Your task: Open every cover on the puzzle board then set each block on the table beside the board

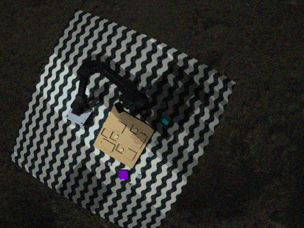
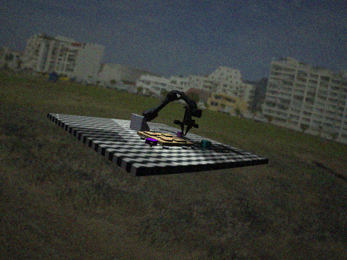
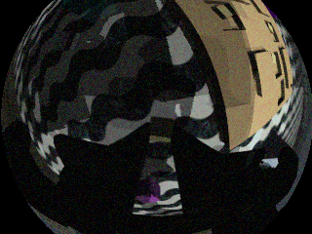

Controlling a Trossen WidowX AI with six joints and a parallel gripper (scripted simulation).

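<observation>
Now: the tan puzzle board 24 cm to the right of my gripper tip, 3 cm ahead of it and 2 cm below it. Also, from my gripper tip: grey bit: 18 cm ahead, 5 cm to the left, 3 cm below; then teal block: 23 cm ahead, 2 cm to the right, 1 cm below; then purple block: 46 cm to the right, 11 cm ahead, 3 cm below.
</observation>
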